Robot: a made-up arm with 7 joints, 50 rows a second.
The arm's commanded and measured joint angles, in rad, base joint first. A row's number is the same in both.
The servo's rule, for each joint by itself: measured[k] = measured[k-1] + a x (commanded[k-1-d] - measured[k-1]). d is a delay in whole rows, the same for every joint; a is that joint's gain. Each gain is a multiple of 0.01, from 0.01 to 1. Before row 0 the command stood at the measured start. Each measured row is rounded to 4 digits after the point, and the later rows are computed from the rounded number. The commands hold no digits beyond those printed.
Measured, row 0:
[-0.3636 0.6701 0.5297 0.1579 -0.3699 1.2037 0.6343]
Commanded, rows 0 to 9:
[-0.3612 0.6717 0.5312 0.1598 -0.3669 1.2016 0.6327]
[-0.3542 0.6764 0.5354 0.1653 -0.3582 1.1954 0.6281]
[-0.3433 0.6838 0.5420 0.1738 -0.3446 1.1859 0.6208]
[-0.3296 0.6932 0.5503 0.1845 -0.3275 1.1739 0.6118]
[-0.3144 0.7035 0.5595 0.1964 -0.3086 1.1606 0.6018]
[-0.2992 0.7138 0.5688 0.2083 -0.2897 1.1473 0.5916]
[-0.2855 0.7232 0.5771 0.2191 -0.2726 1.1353 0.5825]
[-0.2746 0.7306 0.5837 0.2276 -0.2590 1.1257 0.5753]
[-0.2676 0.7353 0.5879 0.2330 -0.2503 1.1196 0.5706]
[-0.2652 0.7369 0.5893 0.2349 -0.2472 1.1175 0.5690]
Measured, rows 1 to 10:
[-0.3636 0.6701 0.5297 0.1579 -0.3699 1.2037 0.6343]
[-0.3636 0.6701 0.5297 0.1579 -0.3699 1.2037 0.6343]
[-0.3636 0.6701 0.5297 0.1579 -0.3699 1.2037 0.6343]
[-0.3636 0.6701 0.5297 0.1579 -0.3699 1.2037 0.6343]
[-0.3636 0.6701 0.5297 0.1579 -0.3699 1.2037 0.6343]
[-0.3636 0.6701 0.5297 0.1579 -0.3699 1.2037 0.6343]
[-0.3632 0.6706 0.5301 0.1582 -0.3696 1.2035 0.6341]
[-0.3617 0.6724 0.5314 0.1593 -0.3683 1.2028 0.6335]
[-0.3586 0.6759 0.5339 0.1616 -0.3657 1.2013 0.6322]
[-0.3537 0.6813 0.5378 0.1653 -0.3615 1.1988 0.6302]
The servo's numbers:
d 6
a 0.17 0.31 0.24 0.16 0.11 0.09 0.10

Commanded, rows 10 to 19:
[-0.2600 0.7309 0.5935 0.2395 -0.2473 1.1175 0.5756]
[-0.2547 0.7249 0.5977 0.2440 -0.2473 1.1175 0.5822]
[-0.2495 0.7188 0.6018 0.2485 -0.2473 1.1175 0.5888]
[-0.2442 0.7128 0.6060 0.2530 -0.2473 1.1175 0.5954]
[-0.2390 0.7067 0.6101 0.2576 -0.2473 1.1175 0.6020]
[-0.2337 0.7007 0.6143 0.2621 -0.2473 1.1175 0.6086]
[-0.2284 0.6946 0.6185 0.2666 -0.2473 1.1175 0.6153]
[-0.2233 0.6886 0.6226 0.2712 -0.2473 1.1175 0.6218]
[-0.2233 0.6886 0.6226 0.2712 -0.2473 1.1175 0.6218]
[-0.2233 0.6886 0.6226 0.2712 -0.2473 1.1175 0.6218]
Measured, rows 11 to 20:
[-0.3470 0.6882 0.5430 0.1703 -0.3557 1.1954 0.6274]
[-0.3389 0.6961 0.5492 0.1764 -0.3484 1.1911 0.6238]
[-0.3298 0.7045 0.5559 0.1832 -0.3401 1.1861 0.6197]
[-0.3204 0.7126 0.5626 0.1903 -0.3312 1.1807 0.6153]
[-0.3114 0.7196 0.5687 0.1971 -0.3223 1.1752 0.6108]
[-0.3035 0.7250 0.5736 0.2031 -0.3140 1.1700 0.6066]
[-0.2961 0.7268 0.5784 0.2089 -0.3067 1.1653 0.6035]
[-0.2891 0.7262 0.5830 0.2145 -0.3002 1.1610 0.6014]
[-0.2824 0.7239 0.5875 0.2199 -0.2944 1.1571 0.6001]
[-0.2759 0.7205 0.5919 0.2252 -0.2892 1.1535 0.5996]

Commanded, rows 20 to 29:
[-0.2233 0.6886 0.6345 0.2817 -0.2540 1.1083 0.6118]
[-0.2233 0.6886 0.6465 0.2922 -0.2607 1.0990 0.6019]
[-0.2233 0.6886 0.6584 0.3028 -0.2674 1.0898 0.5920]
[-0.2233 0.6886 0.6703 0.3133 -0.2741 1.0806 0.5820]
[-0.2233 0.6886 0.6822 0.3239 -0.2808 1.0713 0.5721]
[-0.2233 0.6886 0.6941 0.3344 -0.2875 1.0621 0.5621]
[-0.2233 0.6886 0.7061 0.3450 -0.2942 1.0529 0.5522]
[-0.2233 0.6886 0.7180 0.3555 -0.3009 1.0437 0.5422]
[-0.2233 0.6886 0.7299 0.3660 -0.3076 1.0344 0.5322]
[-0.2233 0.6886 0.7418 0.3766 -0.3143 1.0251 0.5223]
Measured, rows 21 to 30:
[-0.2696 0.7162 0.5963 0.2304 -0.2846 1.1503 0.5998]
[-0.2635 0.7114 0.6006 0.2355 -0.2805 1.1473 0.6007]
[-0.2575 0.7062 0.6049 0.2405 -0.2768 1.1446 0.6022]
[-0.2517 0.7007 0.6091 0.2454 -0.2736 1.1422 0.6042]
[-0.2469 0.6969 0.6123 0.2495 -0.2707 1.1400 0.6060]
[-0.2429 0.6943 0.6148 0.2530 -0.2681 1.1380 0.6076]
[-0.2396 0.6925 0.6195 0.2576 -0.2665 1.1353 0.6080]
[-0.2368 0.6913 0.6260 0.2631 -0.2659 1.1320 0.6074]
[-0.2345 0.6905 0.6338 0.2695 -0.2661 1.1282 0.6059]
[-0.2326 0.6899 0.6426 0.2765 -0.2670 1.1239 0.6035]

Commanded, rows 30 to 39:
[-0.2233 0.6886 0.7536 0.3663 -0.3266 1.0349 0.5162]
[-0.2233 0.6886 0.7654 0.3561 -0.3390 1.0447 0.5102]
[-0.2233 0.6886 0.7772 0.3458 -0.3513 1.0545 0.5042]
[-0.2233 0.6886 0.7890 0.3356 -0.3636 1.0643 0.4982]
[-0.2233 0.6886 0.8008 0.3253 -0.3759 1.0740 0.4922]
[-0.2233 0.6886 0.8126 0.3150 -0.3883 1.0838 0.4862]
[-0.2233 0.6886 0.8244 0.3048 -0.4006 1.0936 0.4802]
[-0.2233 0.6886 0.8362 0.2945 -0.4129 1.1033 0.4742]
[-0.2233 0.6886 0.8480 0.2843 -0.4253 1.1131 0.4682]
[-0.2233 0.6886 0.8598 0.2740 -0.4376 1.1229 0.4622]
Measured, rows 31 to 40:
[-0.2310 0.6895 0.6521 0.2841 -0.2685 1.1192 0.6004]
[-0.2297 0.6892 0.6622 0.2921 -0.2706 1.1141 0.5966]
[-0.2286 0.6890 0.6727 0.3006 -0.2732 1.1086 0.5922]
[-0.2277 0.6889 0.6836 0.3094 -0.2762 1.1028 0.5872]
[-0.2270 0.6888 0.6947 0.3185 -0.2797 1.0966 0.5817]
[-0.2264 0.6887 0.7060 0.3278 -0.2835 1.0902 0.5758]
[-0.2259 0.6887 0.7174 0.3340 -0.2882 1.0852 0.5698]
[-0.2255 0.6887 0.7289 0.3375 -0.2938 1.0816 0.5638]
[-0.2251 0.6887 0.7405 0.3388 -0.3001 1.0792 0.5578]
[-0.2248 0.6887 0.7521 0.3383 -0.3071 1.0779 0.5518]

